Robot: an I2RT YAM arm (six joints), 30 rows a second.
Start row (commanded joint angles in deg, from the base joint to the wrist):
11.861 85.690 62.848 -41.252 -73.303 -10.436
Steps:
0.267 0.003 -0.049 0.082 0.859 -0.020
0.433 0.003 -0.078 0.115 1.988 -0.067
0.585 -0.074 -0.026 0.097 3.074 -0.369
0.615 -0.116 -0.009 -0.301 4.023 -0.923
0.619 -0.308 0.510 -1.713 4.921 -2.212
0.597 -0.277 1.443 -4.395 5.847 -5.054
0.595 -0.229 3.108 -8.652 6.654 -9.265
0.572 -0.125 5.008 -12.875 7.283 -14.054
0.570 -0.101 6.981 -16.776 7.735 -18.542
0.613 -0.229 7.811 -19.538 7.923 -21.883
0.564 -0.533 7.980 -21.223 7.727 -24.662
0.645 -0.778 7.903 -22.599 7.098 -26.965
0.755 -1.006 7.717 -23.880 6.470 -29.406
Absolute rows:
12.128 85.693 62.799 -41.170 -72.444 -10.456
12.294 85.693 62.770 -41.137 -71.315 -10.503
12.446 85.616 62.822 -41.155 -70.229 -10.805
12.476 85.574 62.839 -41.553 -69.280 -11.359
12.480 85.382 63.358 -42.965 -68.382 -12.648
12.458 85.413 64.291 -45.647 -67.456 -15.490
12.456 85.461 65.956 -49.904 -66.649 -19.701
12.433 85.565 67.856 -54.127 -66.020 -24.490
12.431 85.589 69.829 -58.028 -65.568 -28.978
12.474 85.461 70.659 -60.790 -65.380 -32.319
12.425 85.157 70.828 -62.475 -65.576 -35.098
12.506 84.912 70.751 -63.851 -66.205 -37.401
12.616 84.684 70.565 -65.132 -66.833 -39.842

